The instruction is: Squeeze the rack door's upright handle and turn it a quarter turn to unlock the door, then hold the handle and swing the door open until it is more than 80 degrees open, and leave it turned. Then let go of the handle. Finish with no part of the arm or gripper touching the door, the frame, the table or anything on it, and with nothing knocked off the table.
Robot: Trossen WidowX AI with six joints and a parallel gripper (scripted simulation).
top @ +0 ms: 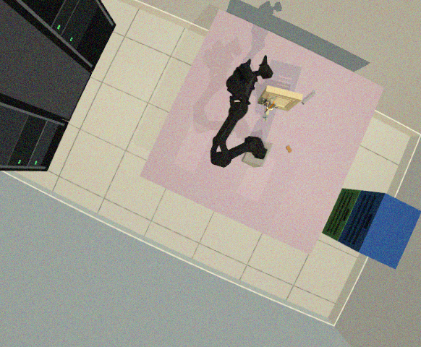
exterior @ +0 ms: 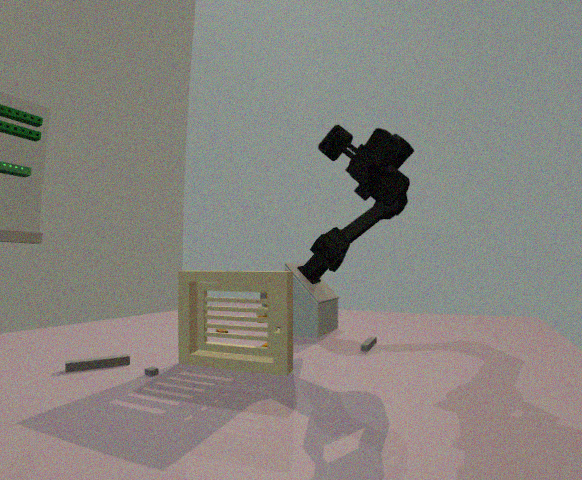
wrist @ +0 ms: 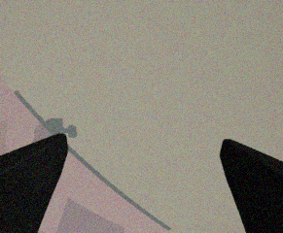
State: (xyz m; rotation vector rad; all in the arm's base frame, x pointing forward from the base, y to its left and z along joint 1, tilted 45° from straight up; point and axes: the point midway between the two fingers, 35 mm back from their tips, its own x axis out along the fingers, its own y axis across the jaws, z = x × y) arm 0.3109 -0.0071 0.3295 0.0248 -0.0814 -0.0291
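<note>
The orange handle lies 60 mm behind my gripper tip, 190 mm to the right of it and 270 mm below it. From my gripper tip the other things lie so: short bar 230 mm behind, 30 mm to the right, 370 mm below; long grey bar 160 mm ahead, 430 mm to the right, 370 mm below; grey block 130 mm ahead, 320 mm to the right, 370 mm below.
</note>
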